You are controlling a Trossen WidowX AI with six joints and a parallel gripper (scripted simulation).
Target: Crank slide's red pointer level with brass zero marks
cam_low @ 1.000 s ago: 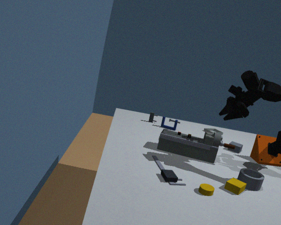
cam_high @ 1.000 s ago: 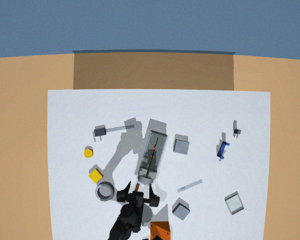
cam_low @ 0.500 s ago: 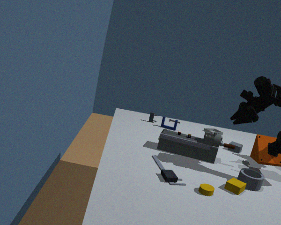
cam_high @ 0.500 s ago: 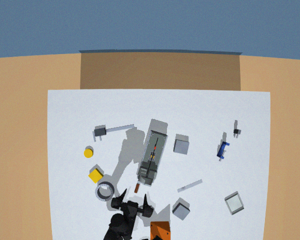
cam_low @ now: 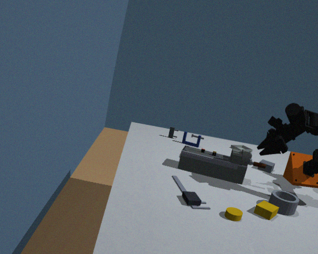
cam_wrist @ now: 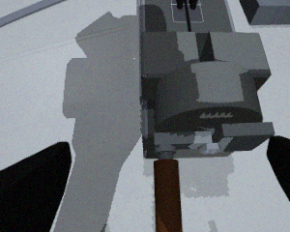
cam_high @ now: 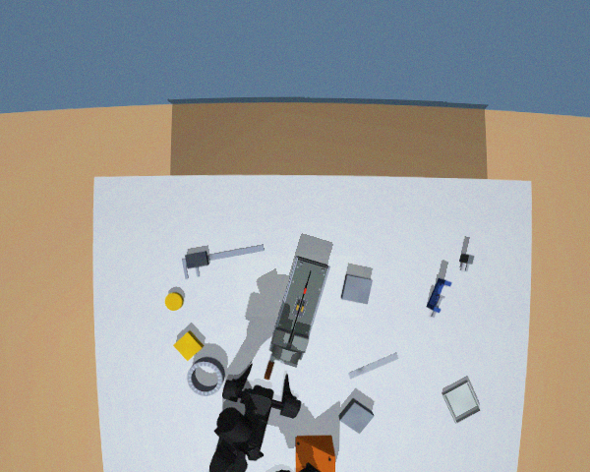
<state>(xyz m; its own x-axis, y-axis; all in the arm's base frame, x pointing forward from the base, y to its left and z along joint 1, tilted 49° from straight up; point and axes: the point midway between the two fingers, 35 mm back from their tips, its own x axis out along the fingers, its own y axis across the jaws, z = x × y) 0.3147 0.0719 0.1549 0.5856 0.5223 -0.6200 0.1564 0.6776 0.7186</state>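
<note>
Right now the brown crank handle is 5 cm below my gripper tip and 2 cm behind it. Round my gripper tip: flat grey bar (29 cm to the right, 14 cm below); red pointer (20 cm ahead, 7 cm to the right, 6 cm below); yellow block (24 cm to the left, 13 cm below, 1 cm behind).
</note>
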